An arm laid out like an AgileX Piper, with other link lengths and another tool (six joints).
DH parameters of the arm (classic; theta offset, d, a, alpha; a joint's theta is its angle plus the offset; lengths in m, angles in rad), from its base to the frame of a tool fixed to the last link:
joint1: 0 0.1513 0 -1.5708
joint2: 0.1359 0 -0.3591 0
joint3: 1.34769 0 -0.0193 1.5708
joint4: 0 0.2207 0 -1.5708
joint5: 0 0 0 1.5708
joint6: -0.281 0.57 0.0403 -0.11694
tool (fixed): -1.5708 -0.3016 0 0
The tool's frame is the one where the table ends.
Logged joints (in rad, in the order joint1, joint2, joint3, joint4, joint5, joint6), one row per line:
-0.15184 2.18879 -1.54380 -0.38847 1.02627 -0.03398
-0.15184 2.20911 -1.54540 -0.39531 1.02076 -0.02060
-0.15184 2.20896 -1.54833 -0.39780 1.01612 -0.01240
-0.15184 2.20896 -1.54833 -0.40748 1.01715 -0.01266
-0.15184 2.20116 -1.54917 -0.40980 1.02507 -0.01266
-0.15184 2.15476 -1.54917 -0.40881 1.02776 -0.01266
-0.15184 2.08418 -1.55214 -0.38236 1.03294 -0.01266
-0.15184 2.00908 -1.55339 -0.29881 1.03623 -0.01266
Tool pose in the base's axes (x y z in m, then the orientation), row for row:
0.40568 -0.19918 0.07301 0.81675 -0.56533 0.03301 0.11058
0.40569 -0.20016 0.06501 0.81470 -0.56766 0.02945 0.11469
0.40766 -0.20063 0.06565 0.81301 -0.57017 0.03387 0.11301
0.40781 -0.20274 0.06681 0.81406 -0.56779 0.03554 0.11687
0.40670 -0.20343 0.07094 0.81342 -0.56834 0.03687 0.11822
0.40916 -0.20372 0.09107 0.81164 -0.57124 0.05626 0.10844
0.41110 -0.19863 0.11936 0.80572 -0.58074 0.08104 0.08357
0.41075 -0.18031 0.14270 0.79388 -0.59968 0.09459 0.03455
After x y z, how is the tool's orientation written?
As a quaternion, x y z w.
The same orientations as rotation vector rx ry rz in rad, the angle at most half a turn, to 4 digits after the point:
2.3996 -1.6609 0.0970
2.3879 -1.6638 0.0863
2.3853 -1.6728 0.0994
2.3831 -1.6621 0.1040
2.3793 -1.6625 0.1078
2.3875 -1.6804 0.1655
2.4048 -1.7333 0.2419
2.4406 -1.8436 0.2908

